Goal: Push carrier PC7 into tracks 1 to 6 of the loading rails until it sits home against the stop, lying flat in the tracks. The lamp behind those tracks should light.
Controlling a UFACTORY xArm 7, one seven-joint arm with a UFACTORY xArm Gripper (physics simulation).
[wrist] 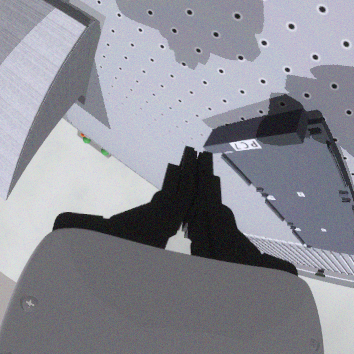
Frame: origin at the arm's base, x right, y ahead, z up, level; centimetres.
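Seen in the pictures: gripper, fingertip midpoint: [191,168].
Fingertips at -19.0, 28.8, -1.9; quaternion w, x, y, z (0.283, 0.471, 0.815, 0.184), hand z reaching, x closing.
Note:
Offsets run from my fingertips to a thing's middle, as dx, dy, dz. "spot": to the spot under its first point.
Carrier PC7 {+2.7, +20.0, -7.2} [300,185] is a dark slate tray at the right, with a thick dark end bar and a white "PC7" label, upside down in this view. Its right part is cut off by the frame edge. Its lower end lies over or near the ribbed loading rails {spot: +18.3, +49.8, -8.8} [300,256]; whether it sits in the tracks cannot be told. My gripper [191,168] is shut and empty. Its fingertips appear just left of the carrier's labelled end bar; whether they touch it is unclear. The stop is not clearly visible, and I cannot tell which lamp belongs to tracks 1 to 6.
A brushed-metal block [47,65] stands at the upper left. A grey deck with rows of round holes {spot: +8.7, -5.2, -8.7} [150,75] stretches behind the carrier. A small strip {spot: +49.3, -4.4, -8.5} [95,144] with green spots and a reddish spot is on the deck's edge at left. Pale floor shows below that edge.

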